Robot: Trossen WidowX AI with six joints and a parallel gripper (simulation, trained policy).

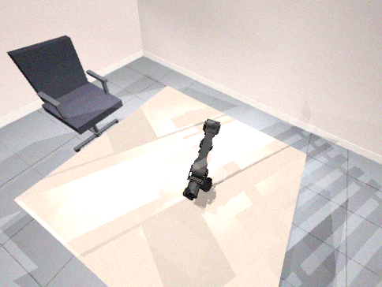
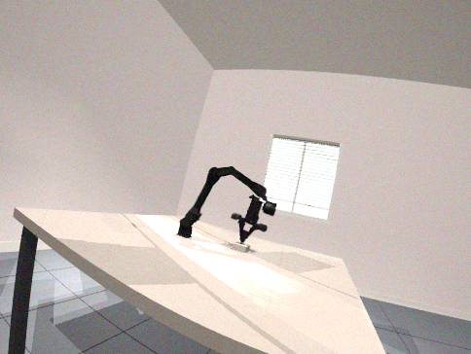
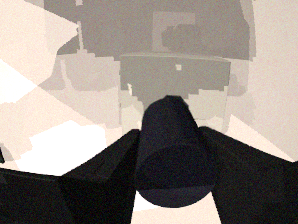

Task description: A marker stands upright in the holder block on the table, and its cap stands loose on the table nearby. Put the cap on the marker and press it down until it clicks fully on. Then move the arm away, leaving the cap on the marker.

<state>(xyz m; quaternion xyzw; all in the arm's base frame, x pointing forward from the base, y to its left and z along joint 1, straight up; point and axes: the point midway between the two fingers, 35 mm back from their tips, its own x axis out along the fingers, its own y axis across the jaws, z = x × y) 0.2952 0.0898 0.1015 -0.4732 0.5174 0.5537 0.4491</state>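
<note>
My gripper tip is 5 cm above the pale holder block. The rest, counted from my gripper tip: dark cap: 1 cm above.
</note>
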